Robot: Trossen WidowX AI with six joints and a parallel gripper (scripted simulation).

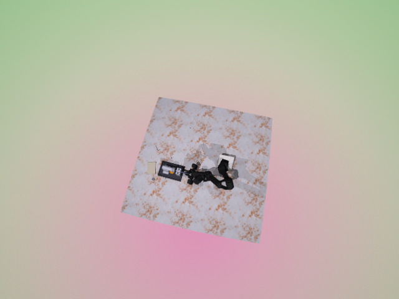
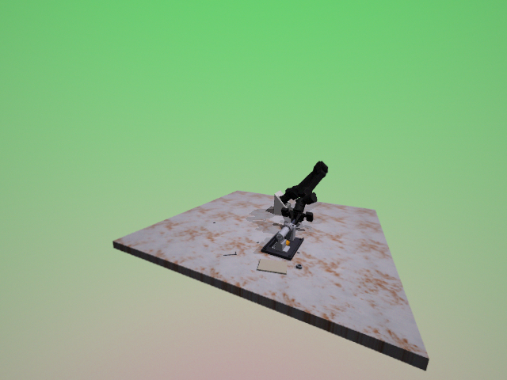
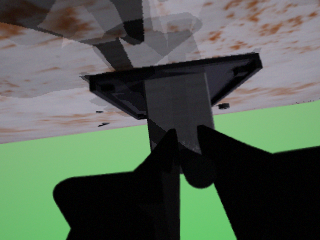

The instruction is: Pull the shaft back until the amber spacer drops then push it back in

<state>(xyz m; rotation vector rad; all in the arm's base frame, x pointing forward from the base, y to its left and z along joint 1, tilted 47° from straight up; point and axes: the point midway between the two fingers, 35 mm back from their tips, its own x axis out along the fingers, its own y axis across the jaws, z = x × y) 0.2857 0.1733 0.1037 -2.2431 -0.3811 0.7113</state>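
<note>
The amber spacer is 13 cm ahead of my gripper tip, 5 cm below it and 1 cm to the left of it. Round my gripper tip: thin dark pin 35 cm ahead, 16 cm to the right, 6 cm below; dark ring 28 cm ahead, 14 cm to the left, 6 cm below; beige card 34 cm ahead, 6 cm below, 4 cm to the left.
</note>
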